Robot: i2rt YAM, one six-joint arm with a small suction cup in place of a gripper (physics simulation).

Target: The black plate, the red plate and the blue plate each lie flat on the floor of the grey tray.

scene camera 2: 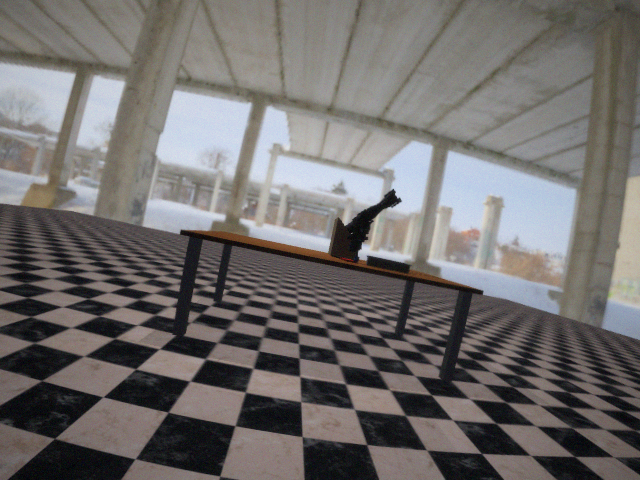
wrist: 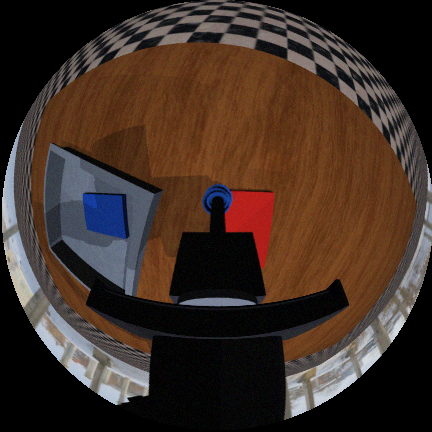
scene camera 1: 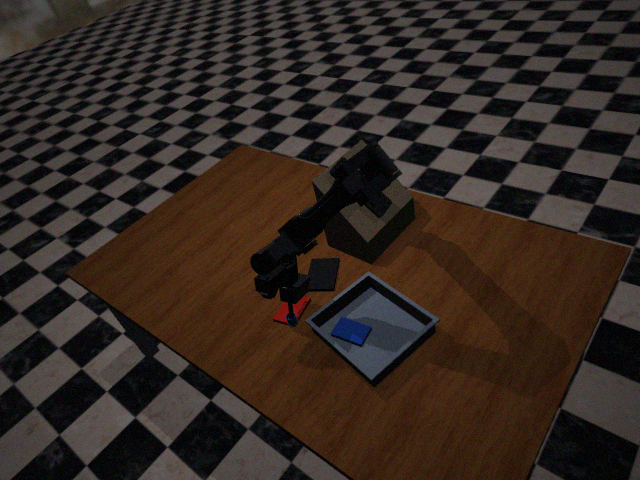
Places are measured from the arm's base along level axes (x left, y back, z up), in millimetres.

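Pixels of known places: end effector, tool point: [scene camera 2: 356,262] [wrist: 217,190] [scene camera 1: 292,325]; arm's base, origin of the base link: [scene camera 2: 345,231].
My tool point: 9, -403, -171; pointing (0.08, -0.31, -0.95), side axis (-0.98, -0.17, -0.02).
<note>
Ahead of a thing's pixels: the offset from my tool point to its top centre, as dx, dy, dz. Level surfaces: height alone.
The red plate @[-35, +43, +6] [scene camera 1: 283,313] [wrist: 252,221] lies flat on the wooden table, just left of the grey tray @[+200, +81, +47] [scene camera 1: 379,304] [wrist: 68,177] [scene camera 2: 388,264]. My suction cup [scene camera 1: 291,320] [wrist: 217,198] is low over the corner of the red plate nearest the tray and holds nothing; I cannot tell whether it touches the plate. The blue plate @[+155, +54, +10] [scene camera 1: 351,330] [wrist: 105,214] lies flat on the tray floor. The black plate @[-35, +189, +6] [scene camera 1: 324,273] lies flat on the table behind the red plate, beside the tray's far corner. It is hidden in the wrist view.
The arm's tan base block [scene camera 1: 371,222] stands at the back of the table @[dz -3] [scene camera 1: 207,232] [scene camera 2: 258,245]. The arm [scene camera 2: 361,224] reaches forward over the black plate. The table stands on a checkered floor.
</note>
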